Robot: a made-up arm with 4 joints.
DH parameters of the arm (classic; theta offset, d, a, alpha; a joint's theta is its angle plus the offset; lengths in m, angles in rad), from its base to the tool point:
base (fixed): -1.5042 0 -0.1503 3.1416
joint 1: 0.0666 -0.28 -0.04 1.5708
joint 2: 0 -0.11 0 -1.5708
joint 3: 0 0.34 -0.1 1.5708
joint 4: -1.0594 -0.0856 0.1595 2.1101
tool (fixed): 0.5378 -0.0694 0 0
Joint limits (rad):
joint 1: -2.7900..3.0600
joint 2: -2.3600..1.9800
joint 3: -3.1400..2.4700
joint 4: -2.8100..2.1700
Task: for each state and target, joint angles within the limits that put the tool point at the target. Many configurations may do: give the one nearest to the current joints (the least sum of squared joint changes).
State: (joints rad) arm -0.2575 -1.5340 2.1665 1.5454
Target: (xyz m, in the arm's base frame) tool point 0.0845 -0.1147 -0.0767
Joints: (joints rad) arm -0.6653 -0.8100 2.2319 1.5527
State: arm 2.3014 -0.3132 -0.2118 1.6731
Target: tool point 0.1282 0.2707 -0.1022
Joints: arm 2.8942 -0.1693 0.0613 1.0465
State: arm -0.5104 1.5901 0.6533 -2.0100
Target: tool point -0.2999 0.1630 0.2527
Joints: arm -1.2740 0.7251 0.5327 -1.2223
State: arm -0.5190 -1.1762 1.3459 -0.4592
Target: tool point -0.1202 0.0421 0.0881
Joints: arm -0.3101 -0.7211 1.3390 -0.1125
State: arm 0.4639 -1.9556 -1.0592 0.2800
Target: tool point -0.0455 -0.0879 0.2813
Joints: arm -0.1439 -1.3532 -1.3633 0.2371
